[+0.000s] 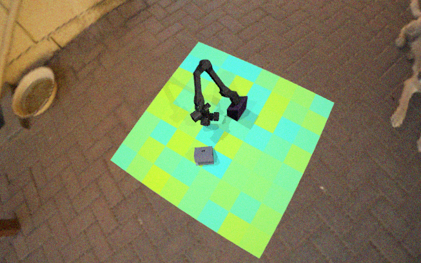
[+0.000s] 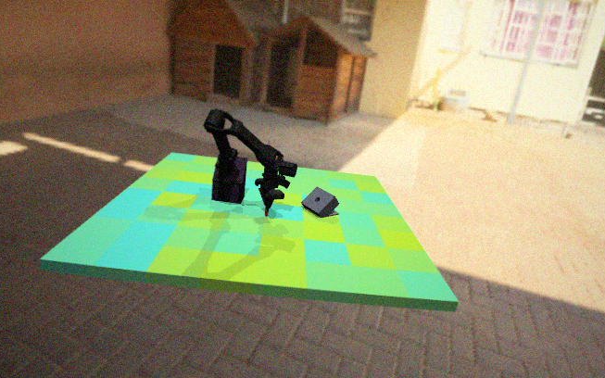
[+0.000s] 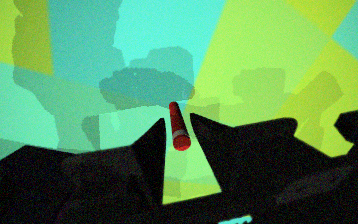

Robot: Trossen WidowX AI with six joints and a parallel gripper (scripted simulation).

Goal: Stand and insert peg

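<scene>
The grey sloped panel is 240 mm ahead of my gripper tip and 110 mm to the left of it. Also, from my gripper tip: red peg: 20 mm above.
</scene>
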